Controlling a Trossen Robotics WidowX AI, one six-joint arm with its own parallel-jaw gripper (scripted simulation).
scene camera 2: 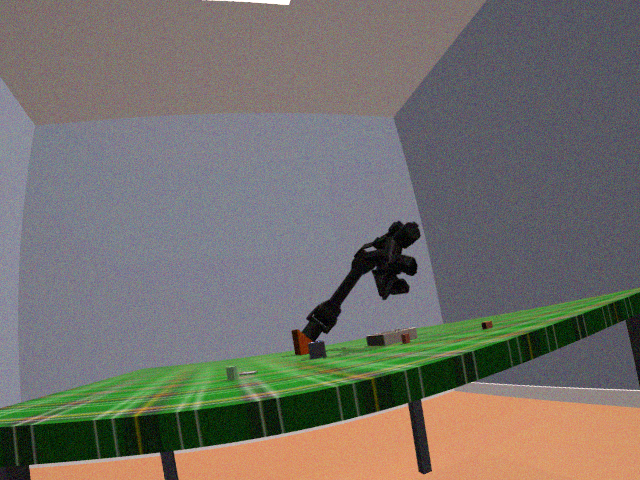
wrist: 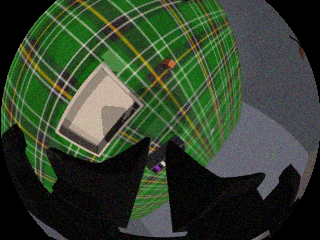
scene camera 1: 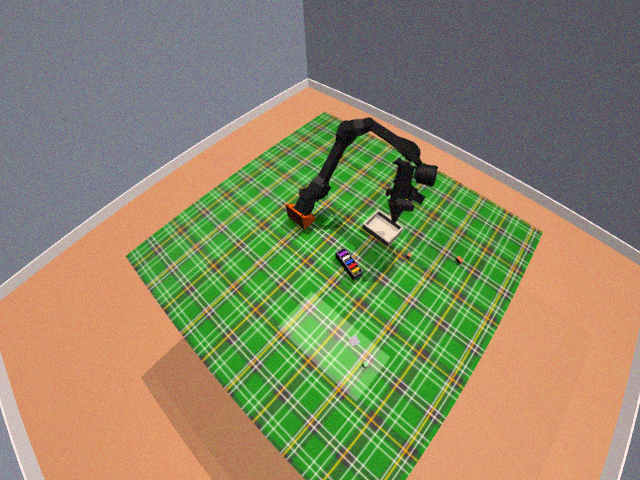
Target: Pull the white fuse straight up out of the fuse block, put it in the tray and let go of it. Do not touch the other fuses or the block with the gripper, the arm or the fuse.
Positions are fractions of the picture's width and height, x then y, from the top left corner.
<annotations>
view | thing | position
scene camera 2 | my gripper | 0.60, 0.62
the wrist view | my gripper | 0.50, 0.60
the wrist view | tray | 0.32, 0.45
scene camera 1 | my gripper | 0.61, 0.46
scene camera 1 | tray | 0.59, 0.47
</annotations>
